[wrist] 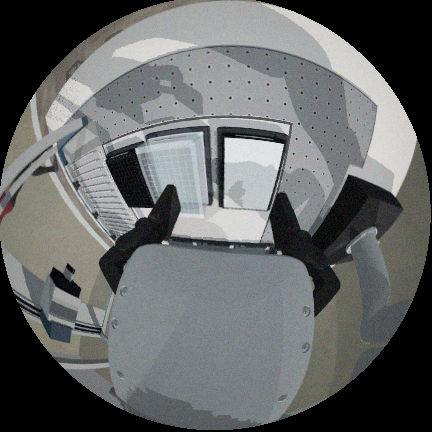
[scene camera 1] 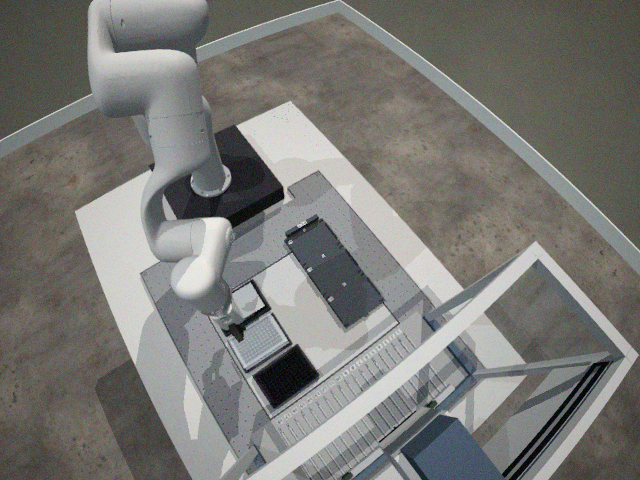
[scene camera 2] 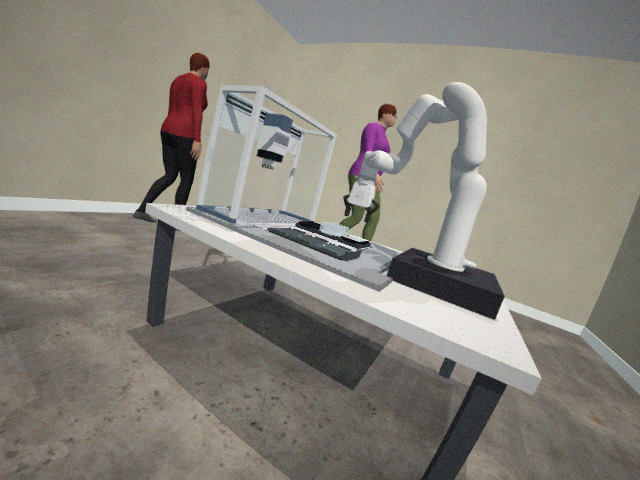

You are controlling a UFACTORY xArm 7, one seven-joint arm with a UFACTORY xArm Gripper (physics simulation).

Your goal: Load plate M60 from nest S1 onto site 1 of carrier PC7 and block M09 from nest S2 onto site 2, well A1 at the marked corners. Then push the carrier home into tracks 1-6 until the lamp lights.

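Places are measured from the arm's base along level axes (x right, y down, z ahead), in metres.
Where they show: gripper, fingertip midpoint: (wrist: 225,199) (scene camera 2: 356,219); arm's base, link origin: (wrist: 360,239) (scene camera 1: 211,180) (scene camera 2: 445,264).
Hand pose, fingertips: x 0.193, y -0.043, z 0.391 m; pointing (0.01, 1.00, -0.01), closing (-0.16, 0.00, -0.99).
Note:
Each offset is from my fingertips to the top centre of the thing. "*": to the spot under its first point.
My gripper (scene camera 1: 236,333) (scene camera 2: 358,210) (wrist: 225,199) is open and empty, high above the nests. A low white-topped plate @(dx -0.027, dy +0.077, dz -0.030 m) (scene camera 1: 248,298) (wrist: 251,172) lies in a black nest, at the right in the wrist view. The middle nest holds a taller clear, gridded labware piece @(dx -0.010, dy +0.050, dz +0.080 m) (scene camera 1: 260,339) (scene camera 2: 333,228) (wrist: 175,167). A black gridded labware piece @(dx -0.006, dy +0.077, dz +0.189 m) (scene camera 1: 285,376) (wrist: 130,175) lies in the third nest. The labels are not legible, so I cannot tell which is M60 or M09. The dark carrier @(dx -0.292, dy +0.074, dz +0.056 m) (scene camera 1: 336,276) (scene camera 2: 314,242) lies apart from the nests, both sites bare; its edge shows in the wrist view.
The ribbed track area (scene camera 1: 356,395) (wrist: 95,186) lies beyond the carrier, under a white-framed enclosure (scene camera 1: 535,253) (scene camera 2: 247,165) with a blue-topped head @(* dx -0.103, dy -0.356, dz +0.411 m) (scene camera 1: 449,449) (scene camera 2: 278,121). The arm's black base (scene camera 1: 253,178) (scene camera 2: 444,284) (wrist: 345,215) is at the other end. Two people stand beyond the table.

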